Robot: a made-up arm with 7 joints.
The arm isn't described. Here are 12 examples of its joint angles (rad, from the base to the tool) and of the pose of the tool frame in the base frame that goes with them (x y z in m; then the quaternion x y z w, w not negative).
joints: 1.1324 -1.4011 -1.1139 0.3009 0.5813 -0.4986 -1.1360
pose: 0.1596 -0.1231 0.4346 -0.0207 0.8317 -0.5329 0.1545
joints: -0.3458 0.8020 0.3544 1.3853 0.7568 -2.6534 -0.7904
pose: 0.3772 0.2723 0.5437 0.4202 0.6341 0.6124 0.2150
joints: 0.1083 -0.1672 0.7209 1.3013 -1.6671 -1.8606 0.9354
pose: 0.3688 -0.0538 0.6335 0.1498 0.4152 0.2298 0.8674
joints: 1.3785 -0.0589 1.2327 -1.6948 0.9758 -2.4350 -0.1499
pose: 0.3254 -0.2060 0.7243 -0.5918 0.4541 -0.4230 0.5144
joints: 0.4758 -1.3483 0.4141 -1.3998 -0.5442 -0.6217 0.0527
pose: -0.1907 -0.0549 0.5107 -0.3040 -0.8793 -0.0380 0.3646
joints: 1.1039 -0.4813 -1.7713 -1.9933 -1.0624 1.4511 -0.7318
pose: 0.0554 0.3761 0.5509 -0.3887 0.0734 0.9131 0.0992
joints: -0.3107 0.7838 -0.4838 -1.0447 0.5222 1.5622 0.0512
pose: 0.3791 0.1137 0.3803 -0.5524 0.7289 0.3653 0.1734
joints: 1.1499 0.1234 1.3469 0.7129 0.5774 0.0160 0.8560
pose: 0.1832 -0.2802 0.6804 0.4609 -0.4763 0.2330 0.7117
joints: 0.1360 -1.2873 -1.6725 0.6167 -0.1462 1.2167 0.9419
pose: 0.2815 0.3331 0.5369 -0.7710 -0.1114 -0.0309 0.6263
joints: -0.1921 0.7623 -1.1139 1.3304 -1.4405 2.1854 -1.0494
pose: 0.0688 0.3132 0.4824 -0.4351 -0.8255 -0.1887 0.3060
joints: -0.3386 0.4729 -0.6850 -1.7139 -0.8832 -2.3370 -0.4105
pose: 0.1680 0.2593 0.8165 -0.3758 -0.5050 0.4396 0.6407
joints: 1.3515 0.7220 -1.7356 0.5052 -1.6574 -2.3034 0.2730
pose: 0.2096 0.3609 0.7491 -0.4008 -0.2726 -0.8654 0.1275
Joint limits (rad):
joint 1: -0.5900..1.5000
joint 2: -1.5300..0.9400
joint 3: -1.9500..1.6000
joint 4: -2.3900..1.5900
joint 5: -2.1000..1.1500
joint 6: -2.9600..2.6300
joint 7: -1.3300..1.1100
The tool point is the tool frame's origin. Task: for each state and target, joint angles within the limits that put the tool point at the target. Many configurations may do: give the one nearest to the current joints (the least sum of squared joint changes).
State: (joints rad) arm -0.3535 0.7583 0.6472 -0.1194 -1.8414 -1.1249 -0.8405
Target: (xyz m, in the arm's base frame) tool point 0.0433 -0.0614 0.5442
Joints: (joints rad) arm -0.4242 0.9400 1.0259 0.5536 -1.7651 -0.7697 -0.9767
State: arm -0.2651 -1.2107 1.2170 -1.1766 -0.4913 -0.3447 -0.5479
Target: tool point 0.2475 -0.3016 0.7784
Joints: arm -0.0856 -1.0125 1.3039 -1.6030 -0.3761 -0.7645 -0.6753
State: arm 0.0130 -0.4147 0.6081 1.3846 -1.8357 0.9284 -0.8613
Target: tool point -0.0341 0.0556 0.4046
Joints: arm 0.1952 -0.7064 0.5721 1.2939 -1.9552 0.9505 -0.9917
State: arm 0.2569 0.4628 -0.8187 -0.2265 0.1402 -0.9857 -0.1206
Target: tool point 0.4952 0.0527 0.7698
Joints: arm -0.1884 0.9400 -0.6021 -0.2024 -0.1055 -0.6400 -0.1087
